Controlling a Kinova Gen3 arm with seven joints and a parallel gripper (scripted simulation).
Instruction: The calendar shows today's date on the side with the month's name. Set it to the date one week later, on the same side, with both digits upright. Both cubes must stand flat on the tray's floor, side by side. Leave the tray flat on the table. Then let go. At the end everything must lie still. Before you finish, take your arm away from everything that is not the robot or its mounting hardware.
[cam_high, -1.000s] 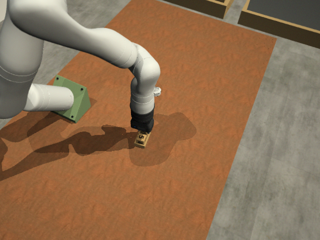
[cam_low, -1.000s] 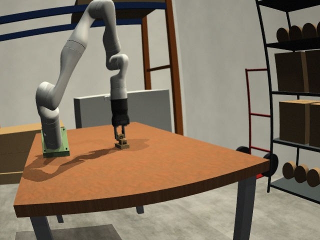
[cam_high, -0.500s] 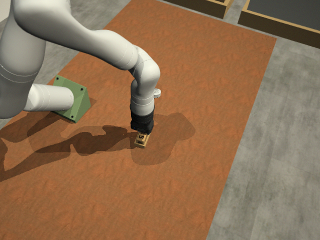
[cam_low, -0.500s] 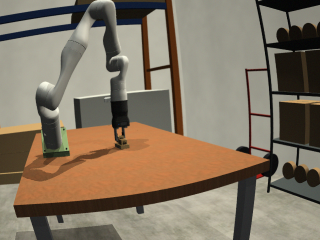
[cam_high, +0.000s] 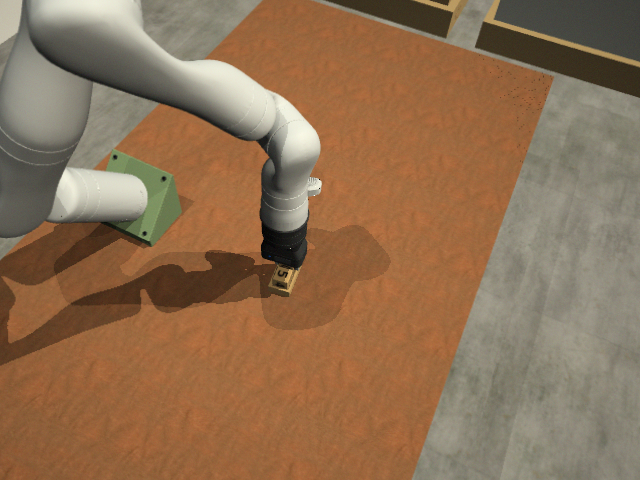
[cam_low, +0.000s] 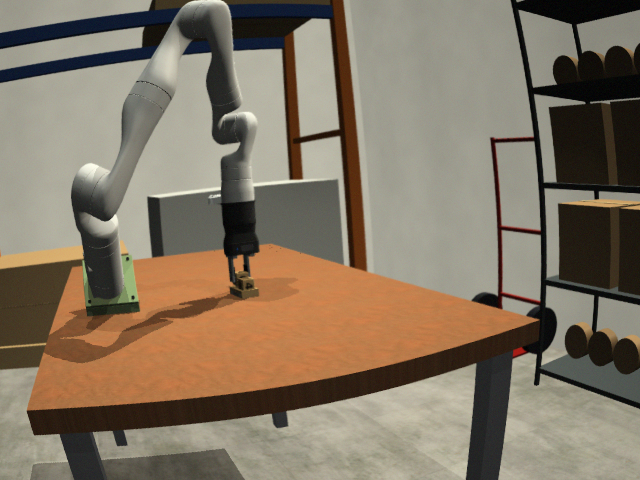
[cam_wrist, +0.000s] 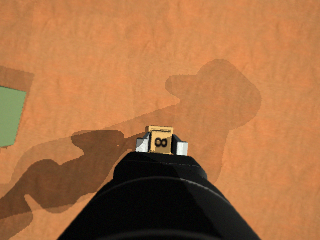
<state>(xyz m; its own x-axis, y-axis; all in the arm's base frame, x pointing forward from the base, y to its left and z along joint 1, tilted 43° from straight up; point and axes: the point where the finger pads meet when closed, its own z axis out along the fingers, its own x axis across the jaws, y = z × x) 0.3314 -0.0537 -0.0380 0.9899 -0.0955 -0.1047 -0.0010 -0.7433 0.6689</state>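
Right now the wooden calendar tray is 2 cm to the right of my hand and 4 cm below it.
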